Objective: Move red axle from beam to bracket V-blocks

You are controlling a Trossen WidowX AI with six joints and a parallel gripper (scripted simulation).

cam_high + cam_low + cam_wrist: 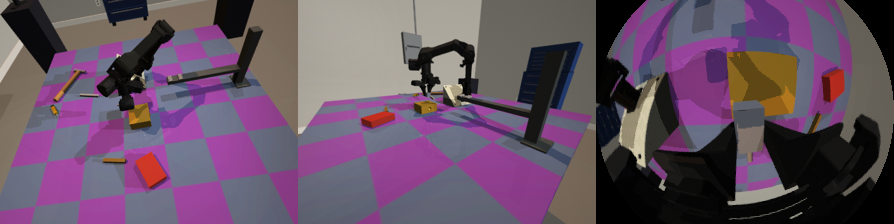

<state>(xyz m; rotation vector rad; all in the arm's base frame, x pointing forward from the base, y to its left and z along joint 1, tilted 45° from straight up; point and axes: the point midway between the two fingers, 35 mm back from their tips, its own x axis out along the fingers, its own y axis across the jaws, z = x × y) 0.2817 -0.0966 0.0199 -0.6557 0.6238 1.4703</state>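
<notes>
Now: gripper tip 4 cm short of the orange beam, 4 cm to the right of it and 6 cm above it. The rest, counted from my gripper tip: orange stick 24 cm ahead, 10 cm to the right, 8 cm below; then pale grey stub 2 cm to the right, 1 cm above; then flat red block 31 cm ahead, 5 cm to the left, 7 cm below.
</notes>
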